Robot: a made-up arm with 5 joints.
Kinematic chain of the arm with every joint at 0, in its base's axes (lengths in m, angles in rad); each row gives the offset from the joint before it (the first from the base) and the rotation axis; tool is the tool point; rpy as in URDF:
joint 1: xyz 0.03 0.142 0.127 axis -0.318 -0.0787 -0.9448
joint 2: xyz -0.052 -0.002 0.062 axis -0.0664 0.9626 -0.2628
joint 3: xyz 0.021 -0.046 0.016 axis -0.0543 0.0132 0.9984
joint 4: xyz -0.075 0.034 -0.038 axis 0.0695 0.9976 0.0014
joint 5: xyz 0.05 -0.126 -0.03 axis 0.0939 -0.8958 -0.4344
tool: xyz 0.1 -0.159 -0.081 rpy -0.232 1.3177 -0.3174
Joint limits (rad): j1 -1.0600..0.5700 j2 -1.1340..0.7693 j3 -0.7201..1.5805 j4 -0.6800..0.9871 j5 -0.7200..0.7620
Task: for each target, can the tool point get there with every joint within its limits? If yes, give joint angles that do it. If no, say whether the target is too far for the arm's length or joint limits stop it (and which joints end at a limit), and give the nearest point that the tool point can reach.
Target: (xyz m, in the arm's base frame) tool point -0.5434 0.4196 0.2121
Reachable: no: too far | nearest point -0.3391 0.2955 0.1483 | short by 0.247 m
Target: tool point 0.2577 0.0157 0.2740
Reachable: yes | joints 0.3445 -0.7507 1.0188 -0.0029 -0.2984
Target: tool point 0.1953 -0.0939 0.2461
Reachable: yes | joints 0.2868 -0.8194 0.3983 0.0041 -0.2285
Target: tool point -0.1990 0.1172 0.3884
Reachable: no: joint limits stop it (at a limit: joint 1, joint 2, joint 3, joint 4, joint 5) | nearest point -0.2566 0.0405 0.3375 | short by 0.109 m
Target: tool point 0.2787 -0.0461 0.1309
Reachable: yes | joints -0.2191 -0.8601 0.1641 0.2545 -0.1460
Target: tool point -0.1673 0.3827 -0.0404
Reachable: no: joint limits stop it (at a limit: joint 1, joint 3, joint 4, joint 5) | nearest point -0.3128 0.2251 0.0162 | short by 0.222 m
